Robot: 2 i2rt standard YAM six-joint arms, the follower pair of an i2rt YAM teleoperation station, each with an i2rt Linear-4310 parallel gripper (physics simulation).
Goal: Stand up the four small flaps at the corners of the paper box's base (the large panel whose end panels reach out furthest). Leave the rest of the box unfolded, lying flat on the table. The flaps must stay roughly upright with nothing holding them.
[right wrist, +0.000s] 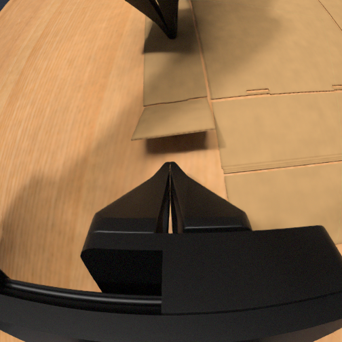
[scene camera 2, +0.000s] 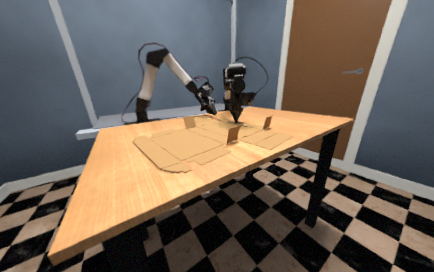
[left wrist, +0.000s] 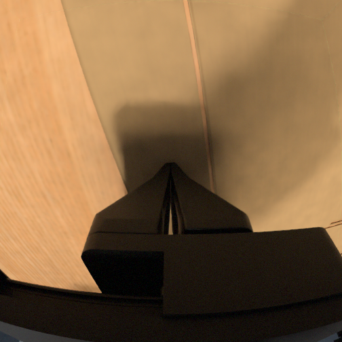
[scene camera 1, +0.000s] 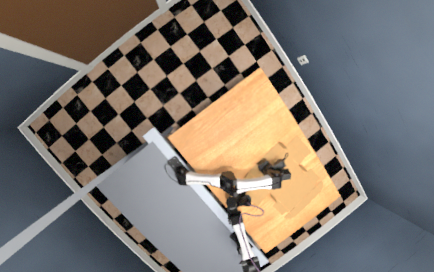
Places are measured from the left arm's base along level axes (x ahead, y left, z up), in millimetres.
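Where they show: left gripper, fingertip midpoint: [scene camera 2: 236,122] [scene camera 1: 261,164]; right gripper, fingertip midpoint: [scene camera 2: 217,115]; left arm's base, origin of the base link: [scene camera 1: 181,170]; right arm's base, origin of the base link: [scene camera 2: 143,122].
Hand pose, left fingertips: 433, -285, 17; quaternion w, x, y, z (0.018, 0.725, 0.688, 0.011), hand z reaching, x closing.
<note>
Each offset is from my left fingertips to the centre of the thing, as dx, dy, dz. "*": to the spot under its first point. Level surfaces: height alone.
The tan paper box lies flat on the table. Three small flaps stand roughly upright in scene camera 2: one flap {* -64, -235, +27} [scene camera 2: 189,122] at the left, one flap [scene camera 2: 233,135] at the front and one flap [scene camera 2: 267,122] at the right. A fourth flap [right wrist: 175,121] is tilted, its free edge raised over its shadow, at the end of an end panel [right wrist: 172,80] [left wrist: 145,65] beside the base [right wrist: 250,50]. My right gripper [right wrist: 169,169] [scene camera 2: 215,113] is shut and empty, apart from this flap's free edge. My left gripper [left wrist: 170,170] [scene camera 2: 236,121] [right wrist: 173,34] is shut and empty, low at that end panel; contact is unclear.
The box's other panels {* +132, -335, +0} [scene camera 2: 185,145] lie flat toward the left of scene camera 2. The wooden table {dz -1} [scene camera 2: 115,190] [scene camera 1: 225,125] has its front edge beyond the box. The two arms are close together, with the left gripper just past the tilted flap in the right wrist view.
</note>
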